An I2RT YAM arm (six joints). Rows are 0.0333 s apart.
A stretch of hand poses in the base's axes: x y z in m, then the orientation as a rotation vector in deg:
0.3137 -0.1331 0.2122 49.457 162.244 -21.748
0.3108 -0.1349 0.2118 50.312 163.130 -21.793
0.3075 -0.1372 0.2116 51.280 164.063 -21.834
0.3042 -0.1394 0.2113 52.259 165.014 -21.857
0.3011 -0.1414 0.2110 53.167 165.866 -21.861
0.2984 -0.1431 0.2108 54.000 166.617 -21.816
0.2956 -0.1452 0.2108 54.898 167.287 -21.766
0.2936 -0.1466 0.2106 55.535 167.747 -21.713
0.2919 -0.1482 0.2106 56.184 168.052 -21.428
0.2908 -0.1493 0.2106 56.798 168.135 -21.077
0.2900 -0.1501 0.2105 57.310 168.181 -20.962
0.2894 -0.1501 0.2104 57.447 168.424 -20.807
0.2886 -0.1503 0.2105 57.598 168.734 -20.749
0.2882 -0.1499 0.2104 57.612 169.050 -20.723
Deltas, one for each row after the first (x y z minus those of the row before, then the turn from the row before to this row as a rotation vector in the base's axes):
-0.0029 -0.0018 -0.0004 0.391 0.967 -0.502
-0.0033 -0.0023 -0.0002 0.424 1.032 -0.568
-0.0033 -0.0022 -0.0003 0.442 1.048 -0.568
-0.0031 -0.0020 -0.0003 0.409 0.942 -0.524
-0.0027 -0.0017 -0.0002 0.392 0.824 -0.478
-0.0028 -0.0021 0.0000 0.372 0.767 -0.523
-0.0020 -0.0014 -0.0002 0.268 0.527 -0.370
-0.0017 -0.0016 0.0000 0.344 0.321 -0.383
-0.0011 -0.0011 0.0000 0.295 0.098 -0.378
-0.0008 -0.0008 -0.0001 0.137 0.119 -0.321
-0.0006 0.0000 -0.0001 0.193 0.197 -0.061
-0.0008 -0.0002 0.0001 0.165 0.290 -0.065
-0.0004 0.0004 -0.0001 0.134 0.274 0.022

